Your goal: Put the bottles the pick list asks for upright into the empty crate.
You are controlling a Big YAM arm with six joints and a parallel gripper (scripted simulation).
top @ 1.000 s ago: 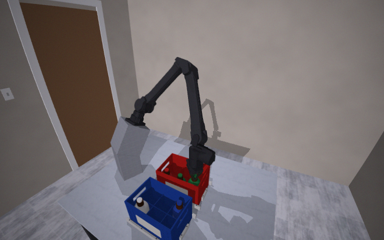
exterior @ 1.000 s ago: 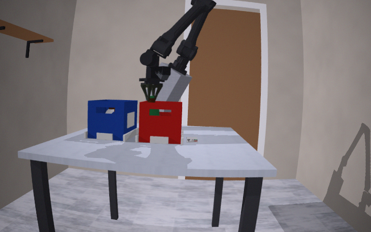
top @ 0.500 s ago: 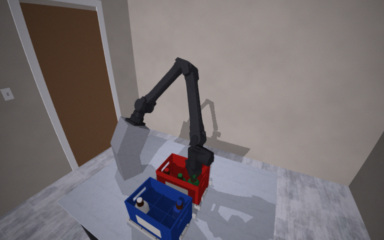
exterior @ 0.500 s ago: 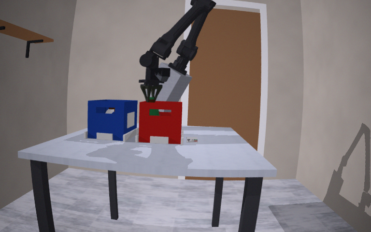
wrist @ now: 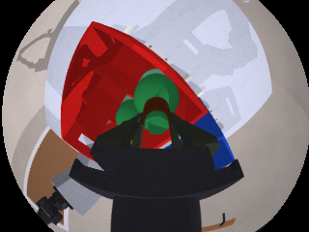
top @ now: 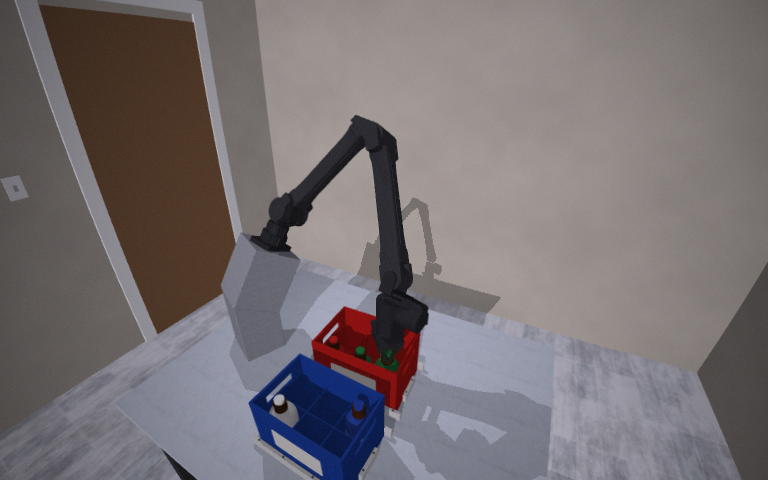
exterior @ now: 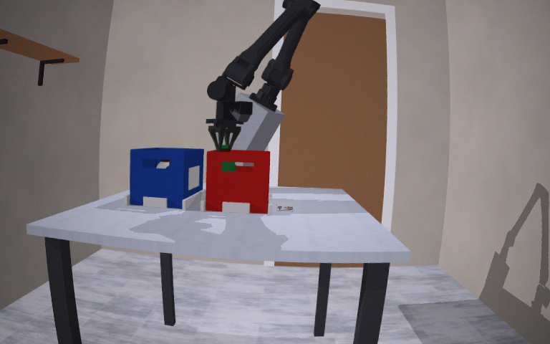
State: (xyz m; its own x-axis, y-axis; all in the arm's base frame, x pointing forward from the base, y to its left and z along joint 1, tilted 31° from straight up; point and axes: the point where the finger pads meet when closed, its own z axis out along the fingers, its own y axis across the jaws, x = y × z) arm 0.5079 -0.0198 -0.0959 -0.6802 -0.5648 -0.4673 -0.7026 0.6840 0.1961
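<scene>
Right now my hand is 10 cm above the red crate, 9 cm past it and 4 cm to the right of it. Round my hand: blue crate (20 cm to the right, 10 cm below, 8 cm behind); then red-label bottle (18 cm behind, 9 cm below, 1 cm to the right); then blue bottle (16 cm to the right, 9 cm below, 1 cm ahead).
</scene>
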